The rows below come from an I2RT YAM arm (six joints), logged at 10 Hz.
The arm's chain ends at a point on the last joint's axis. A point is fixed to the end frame.
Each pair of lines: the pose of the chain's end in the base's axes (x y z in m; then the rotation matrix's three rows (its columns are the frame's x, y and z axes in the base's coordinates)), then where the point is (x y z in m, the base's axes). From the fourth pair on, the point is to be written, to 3 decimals.
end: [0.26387 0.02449 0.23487], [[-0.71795 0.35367 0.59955], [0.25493 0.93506 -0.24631], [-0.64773 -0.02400 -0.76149]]
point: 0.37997 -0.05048 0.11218
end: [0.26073 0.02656 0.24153], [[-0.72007 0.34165 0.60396], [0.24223 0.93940 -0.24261], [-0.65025 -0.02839 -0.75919]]
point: 0.37799 -0.04756 0.11943
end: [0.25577 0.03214 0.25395], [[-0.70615 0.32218 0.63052], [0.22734 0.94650 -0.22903], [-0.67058 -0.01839 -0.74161]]
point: 0.37804 -0.03936 0.13525
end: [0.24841 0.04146 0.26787], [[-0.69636 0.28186 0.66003], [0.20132 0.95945 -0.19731], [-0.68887 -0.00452 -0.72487]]
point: 0.377 -0.024 0.152
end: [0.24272 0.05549 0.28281], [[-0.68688 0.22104 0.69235], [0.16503 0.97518 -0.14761], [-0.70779 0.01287 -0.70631]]
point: 0.378 -0.001 0.171
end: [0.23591 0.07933 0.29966], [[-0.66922 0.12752 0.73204], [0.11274 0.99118 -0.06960], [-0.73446 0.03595 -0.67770]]
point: 0.381 0.038 0.193
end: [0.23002 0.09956 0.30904], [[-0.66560 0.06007 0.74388], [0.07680 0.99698 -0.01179], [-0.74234 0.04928 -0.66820]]
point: 0.379 0.070 0.204
